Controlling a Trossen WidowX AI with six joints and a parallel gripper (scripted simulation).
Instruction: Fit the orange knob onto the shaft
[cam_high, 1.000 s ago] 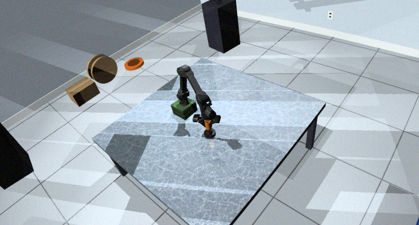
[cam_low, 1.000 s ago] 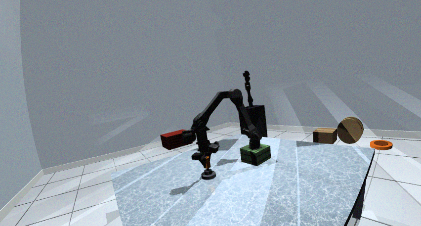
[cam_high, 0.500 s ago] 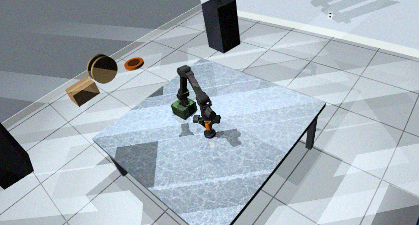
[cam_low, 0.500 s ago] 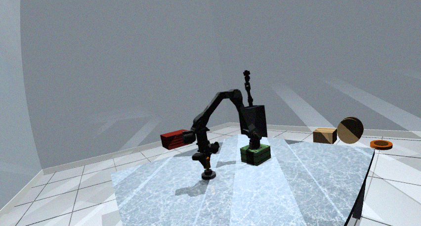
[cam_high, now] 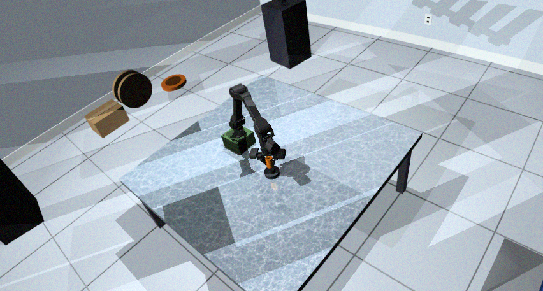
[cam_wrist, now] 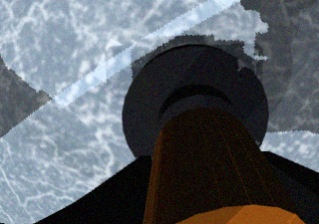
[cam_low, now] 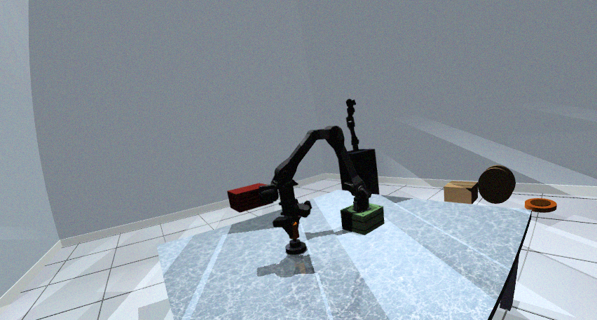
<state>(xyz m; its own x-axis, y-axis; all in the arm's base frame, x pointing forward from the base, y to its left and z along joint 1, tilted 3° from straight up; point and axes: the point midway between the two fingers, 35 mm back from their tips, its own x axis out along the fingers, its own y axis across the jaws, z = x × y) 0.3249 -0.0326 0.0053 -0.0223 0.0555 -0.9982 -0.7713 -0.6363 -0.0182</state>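
My gripper tip is now 20 mm below the orange knob. Round my gripper tip: round dark pedestal (40 mm below).
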